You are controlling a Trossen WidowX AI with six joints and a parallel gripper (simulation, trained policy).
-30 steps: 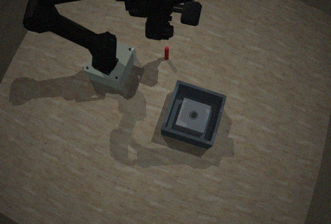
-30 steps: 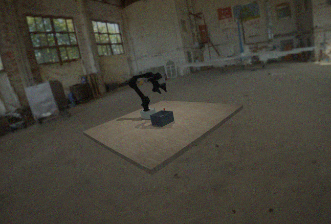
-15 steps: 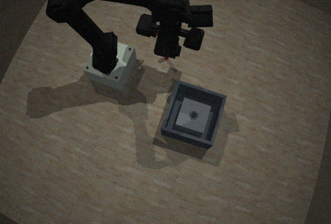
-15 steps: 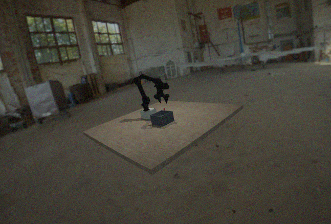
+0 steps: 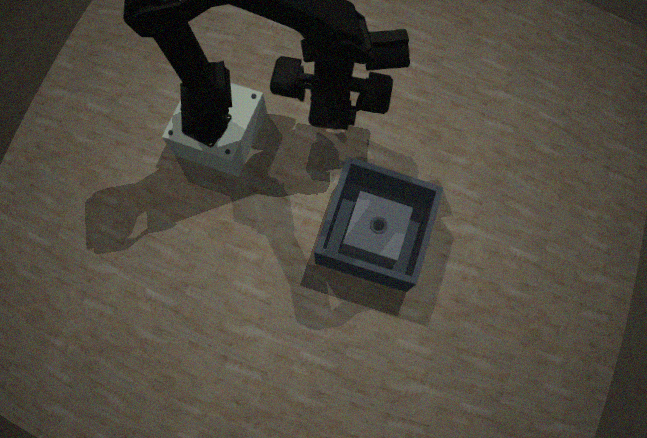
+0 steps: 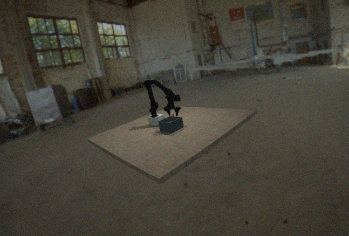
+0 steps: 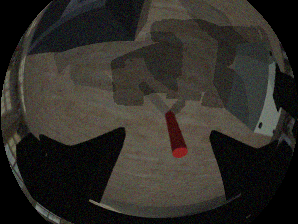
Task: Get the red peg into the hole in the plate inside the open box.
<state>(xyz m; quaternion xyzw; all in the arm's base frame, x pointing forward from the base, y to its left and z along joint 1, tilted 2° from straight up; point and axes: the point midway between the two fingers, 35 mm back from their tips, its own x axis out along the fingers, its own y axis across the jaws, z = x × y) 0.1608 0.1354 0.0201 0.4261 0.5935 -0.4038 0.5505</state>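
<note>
Right now the red peg is 2 cm below my gripper tip, 1 cm to the left of it and 1 cm behind it. From my gripper tip the other things lie so: dark grey box (17 cm ahead, 15 cm to the right, 4 cm below); then grey plate (17 cm ahead, 15 cm to the right, 2 cm below).
</note>
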